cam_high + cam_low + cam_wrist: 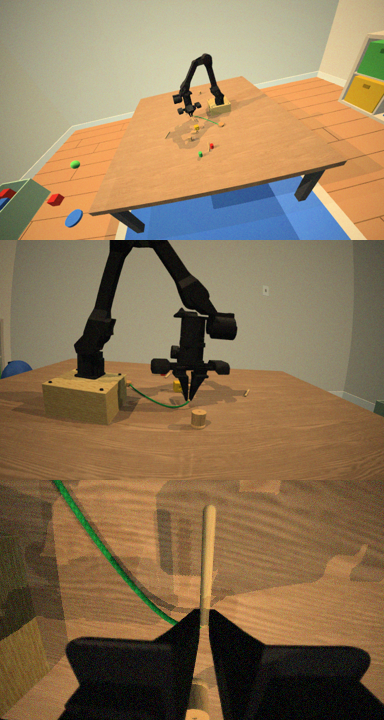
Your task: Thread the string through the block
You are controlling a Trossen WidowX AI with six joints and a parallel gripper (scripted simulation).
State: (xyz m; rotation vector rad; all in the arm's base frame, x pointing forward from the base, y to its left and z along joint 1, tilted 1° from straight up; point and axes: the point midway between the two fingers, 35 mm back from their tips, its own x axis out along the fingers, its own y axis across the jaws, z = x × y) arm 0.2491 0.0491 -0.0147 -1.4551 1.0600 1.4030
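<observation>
Right now my gripper tip is 40 mm past the yellow block and 140 mm to the right of it. Round my gripper tip: plain block 20 mm behind, 180 mm to the left, 10 mm below; wooden cylinder 30 mm ahead, 110 mm to the right; thin wooden stick 10 mm to the left.
</observation>
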